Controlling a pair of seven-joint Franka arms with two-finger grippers.
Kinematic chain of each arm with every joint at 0, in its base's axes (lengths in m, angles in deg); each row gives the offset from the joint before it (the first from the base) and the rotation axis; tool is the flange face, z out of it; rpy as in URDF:
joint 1: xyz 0 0 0.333 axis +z
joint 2: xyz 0 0 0 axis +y
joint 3: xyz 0 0 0.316 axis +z
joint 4: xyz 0.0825 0 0 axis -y
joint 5: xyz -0.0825 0 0.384 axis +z
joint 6: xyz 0 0 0 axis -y
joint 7: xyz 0.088 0 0 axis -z
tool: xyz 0 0 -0.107 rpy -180 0 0
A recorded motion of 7 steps. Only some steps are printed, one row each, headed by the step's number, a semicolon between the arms.
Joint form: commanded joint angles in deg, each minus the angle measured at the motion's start. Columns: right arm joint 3, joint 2, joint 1, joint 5, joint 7, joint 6, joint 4; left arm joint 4, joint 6, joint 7, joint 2, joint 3, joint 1, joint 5.
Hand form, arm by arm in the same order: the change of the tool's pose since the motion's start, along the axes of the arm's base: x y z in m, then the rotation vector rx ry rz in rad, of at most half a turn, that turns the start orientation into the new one. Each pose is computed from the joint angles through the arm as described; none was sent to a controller.
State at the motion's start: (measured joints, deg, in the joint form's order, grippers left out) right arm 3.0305 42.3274 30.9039 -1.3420 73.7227 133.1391 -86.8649; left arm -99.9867 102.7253 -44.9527 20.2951 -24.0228 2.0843 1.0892
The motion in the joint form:
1: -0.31 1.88 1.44 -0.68 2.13 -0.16 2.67; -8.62 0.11 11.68 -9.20 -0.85 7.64 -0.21
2: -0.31 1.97 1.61 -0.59 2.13 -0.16 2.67; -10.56 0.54 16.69 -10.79 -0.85 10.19 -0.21
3: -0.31 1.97 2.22 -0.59 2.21 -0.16 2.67; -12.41 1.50 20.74 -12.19 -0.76 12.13 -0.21
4: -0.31 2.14 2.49 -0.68 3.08 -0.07 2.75; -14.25 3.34 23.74 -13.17 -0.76 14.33 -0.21
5: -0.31 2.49 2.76 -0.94 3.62 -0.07 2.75; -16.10 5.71 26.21 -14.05 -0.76 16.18 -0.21
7: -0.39 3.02 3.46 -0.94 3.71 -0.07 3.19; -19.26 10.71 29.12 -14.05 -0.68 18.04 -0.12
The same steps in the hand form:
1: -0.0002 0.0168 -0.0033 -0.0016 -0.0138 -0.0100; -0.0230 0.0702 0.0237 -0.0045 -0.0188 -0.0910
2: -0.0016 0.0186 -0.0044 -0.0014 -0.0118 -0.0080; -0.0262 0.0950 0.0239 -0.0179 -0.0203 -0.1324
3: -0.0061 0.0249 -0.0044 -0.0013 -0.0117 0.0012; -0.0297 0.1143 0.0233 -0.0284 -0.0287 -0.1661
4: -0.0078 0.0278 -0.0058 -0.0013 -0.0116 -0.0083; -0.0313 0.1348 0.0199 -0.0367 -0.0456 -0.1788
5: -0.0103 0.0302 -0.0103 -0.0070 -0.0082 -0.0101; -0.0330 0.1518 0.0162 -0.0422 -0.0697 -0.1887
7: -0.0142 0.0372 -0.0136 -0.0084 -0.0073 -0.0007; -0.0353 0.1696 -0.0020 -0.0531 -0.1030 -0.2052

